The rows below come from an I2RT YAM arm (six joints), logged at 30 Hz.
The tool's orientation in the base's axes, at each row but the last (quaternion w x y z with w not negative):
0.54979, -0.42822, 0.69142, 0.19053
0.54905, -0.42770, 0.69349, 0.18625
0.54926, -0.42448, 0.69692, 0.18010
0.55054, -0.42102, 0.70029, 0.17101
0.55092, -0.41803, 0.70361, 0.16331
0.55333, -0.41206, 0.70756, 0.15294
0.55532, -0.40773, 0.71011, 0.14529
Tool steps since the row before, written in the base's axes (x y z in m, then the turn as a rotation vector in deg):
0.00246, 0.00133, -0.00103, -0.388, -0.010, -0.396
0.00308, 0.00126, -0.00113, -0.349, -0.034, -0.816
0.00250, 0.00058, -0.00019, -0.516, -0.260, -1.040
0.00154, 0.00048, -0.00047, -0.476, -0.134, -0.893
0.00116, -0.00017, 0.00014, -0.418, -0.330, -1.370
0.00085, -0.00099, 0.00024, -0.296, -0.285, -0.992
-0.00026, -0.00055, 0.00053, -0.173, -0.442, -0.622
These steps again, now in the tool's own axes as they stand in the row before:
0.00037, -0.00101, 0.00278, 0.381, 0.388, -0.111
0.00045, -0.00151, 0.00314, 0.776, 0.432, 0.032
-0.00014, -0.00160, 0.00201, 1.076, 0.482, -0.158
0.00018, -0.00081, 0.00146, 0.890, 0.492, -0.093
-0.00011, -0.00102, 0.00058, 1.402, 0.440, -0.030
0.00015, -0.00130, -0.00019, 1.034, 0.285, -0.048
-0.00024, -0.00028, -0.00072, 0.758, 0.005, -0.195

